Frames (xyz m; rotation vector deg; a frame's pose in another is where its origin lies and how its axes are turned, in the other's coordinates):
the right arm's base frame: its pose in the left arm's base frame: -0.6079 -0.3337 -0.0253 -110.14 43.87 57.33
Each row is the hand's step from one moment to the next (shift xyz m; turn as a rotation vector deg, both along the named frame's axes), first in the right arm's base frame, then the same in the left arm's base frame.
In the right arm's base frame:
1: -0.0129 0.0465 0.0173 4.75 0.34 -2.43
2: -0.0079 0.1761 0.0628 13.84 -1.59 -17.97
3: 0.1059 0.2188 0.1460 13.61 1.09 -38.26
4: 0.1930 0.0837 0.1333 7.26 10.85 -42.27
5: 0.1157 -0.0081 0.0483 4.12 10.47 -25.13
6: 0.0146 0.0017 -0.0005 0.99 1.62 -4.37
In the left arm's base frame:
1: -0.0493 -0.0056 -0.0128 2.97 -2.93 -3.34
2: -0.1653 -0.0291 -0.0827 14.59 -16.72 -4.94
3: -0.1719 0.0066 -0.2254 19.62 -35.55 1.32
4: -0.0173 0.0484 -0.2437 10.18 -42.83 4.41
5: 0.0469 0.0297 -0.1127 2.78 -27.36 1.25
6: 0.0061 -0.0033 -0.0130 0.78 -4.70 0.06

